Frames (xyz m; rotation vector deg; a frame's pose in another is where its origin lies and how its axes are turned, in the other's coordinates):
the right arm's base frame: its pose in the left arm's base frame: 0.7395 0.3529 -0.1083 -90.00 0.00 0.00
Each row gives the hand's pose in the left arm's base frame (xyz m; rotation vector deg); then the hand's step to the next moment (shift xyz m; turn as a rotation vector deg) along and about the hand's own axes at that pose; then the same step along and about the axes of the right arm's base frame.
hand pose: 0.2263 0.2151 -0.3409 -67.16 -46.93 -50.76
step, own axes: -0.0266 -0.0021 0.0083 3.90 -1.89 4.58
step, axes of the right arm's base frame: -0.0139 0.0212 0.0117 -0.38 -5.15 3.62
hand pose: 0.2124 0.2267 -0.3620 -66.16 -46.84 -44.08
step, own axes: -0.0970 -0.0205 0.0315 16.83 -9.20 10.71
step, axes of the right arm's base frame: -0.0703 0.0680 0.0354 -1.16 -20.92 6.61
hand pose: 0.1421 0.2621 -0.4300 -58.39 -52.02 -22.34
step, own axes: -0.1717 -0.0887 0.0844 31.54 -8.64 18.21
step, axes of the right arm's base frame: -0.1990 0.0695 0.0080 4.38 -33.98 15.07
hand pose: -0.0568 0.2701 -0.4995 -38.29 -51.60 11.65
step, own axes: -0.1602 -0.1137 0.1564 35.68 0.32 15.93
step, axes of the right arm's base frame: -0.2330 -0.0329 -0.0875 9.68 -30.20 22.84
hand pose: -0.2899 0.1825 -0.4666 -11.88 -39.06 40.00
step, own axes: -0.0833 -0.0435 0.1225 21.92 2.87 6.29
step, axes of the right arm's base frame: -0.1026 -0.0687 -0.0927 6.79 -14.82 16.20
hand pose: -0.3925 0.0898 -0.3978 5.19 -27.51 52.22
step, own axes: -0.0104 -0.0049 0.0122 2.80 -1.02 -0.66
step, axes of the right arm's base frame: -0.0060 -0.0069 -0.0141 2.47 -0.76 1.62
